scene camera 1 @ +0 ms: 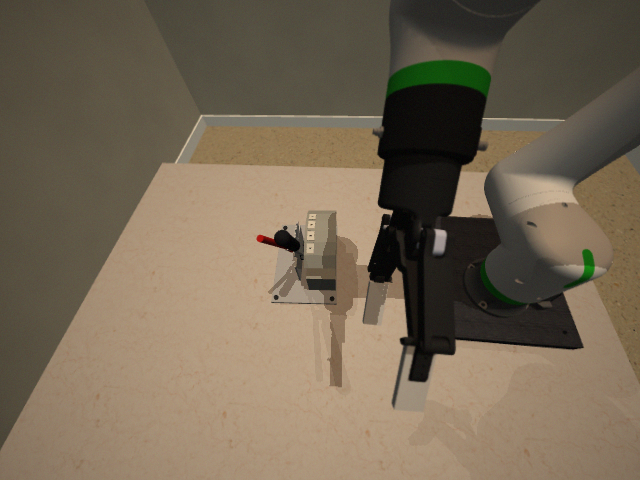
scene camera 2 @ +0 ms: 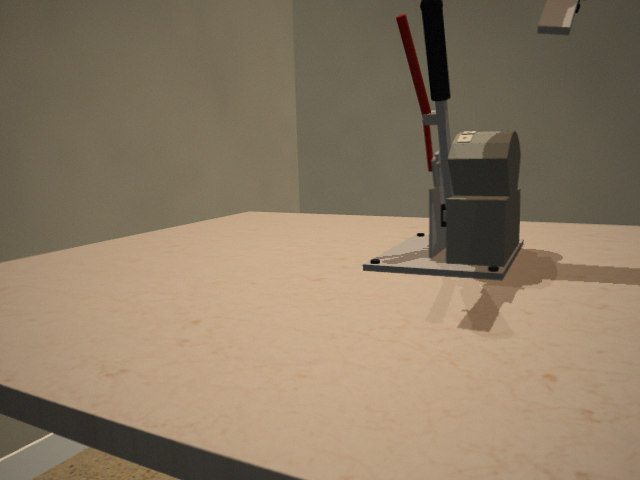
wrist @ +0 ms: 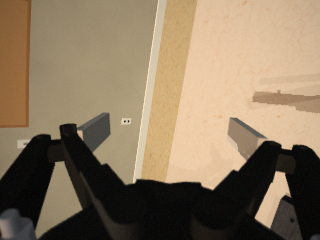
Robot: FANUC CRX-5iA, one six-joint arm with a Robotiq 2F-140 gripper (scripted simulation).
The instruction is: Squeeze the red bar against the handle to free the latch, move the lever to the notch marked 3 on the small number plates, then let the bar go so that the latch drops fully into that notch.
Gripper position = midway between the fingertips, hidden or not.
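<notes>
My gripper [scene camera 1: 385,355] is visible, and the wrist view also contains the gripper [wrist: 168,126].
</notes>
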